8 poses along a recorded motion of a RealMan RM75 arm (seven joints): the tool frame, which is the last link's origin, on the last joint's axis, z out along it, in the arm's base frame.
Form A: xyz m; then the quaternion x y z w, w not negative.
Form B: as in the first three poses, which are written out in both.
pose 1, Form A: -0.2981 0.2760 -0.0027 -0.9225 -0.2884 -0.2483 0.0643
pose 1, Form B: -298.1 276.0 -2.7 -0.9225 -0.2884 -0.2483 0.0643
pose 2, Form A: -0.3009 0.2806 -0.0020 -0.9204 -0.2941 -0.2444 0.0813
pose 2, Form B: -300.9 280.6 -2.0 -0.9204 -0.2941 -0.2444 0.0813
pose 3, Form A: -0.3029 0.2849 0.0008 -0.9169 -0.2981 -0.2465 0.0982
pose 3, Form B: -302.9 284.9 0.8 -0.9169 -0.2981 -0.2465 0.0982
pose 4, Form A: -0.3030 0.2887 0.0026 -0.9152 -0.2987 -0.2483 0.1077
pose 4, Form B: -303.0 288.7 2.6 -0.9152 -0.2987 -0.2483 0.1077
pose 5, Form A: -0.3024 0.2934 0.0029 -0.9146 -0.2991 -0.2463 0.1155
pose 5, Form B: -302.4 293.4 2.9 -0.9146 -0.2991 -0.2463 0.1155
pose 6, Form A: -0.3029 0.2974 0.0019 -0.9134 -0.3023 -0.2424 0.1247
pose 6, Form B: -302.9 297.4 1.9 -0.9134 -0.3023 -0.2424 0.1247
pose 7, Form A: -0.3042 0.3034 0.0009 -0.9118 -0.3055 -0.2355 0.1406
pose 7, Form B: -304.2 303.4 0.9 -0.9118 -0.3055 -0.2355 0.1406
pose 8, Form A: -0.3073 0.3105 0.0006 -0.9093 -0.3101 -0.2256 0.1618
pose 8, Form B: -307.3 310.5 0.6 -0.9093 -0.3101 -0.2256 0.1618
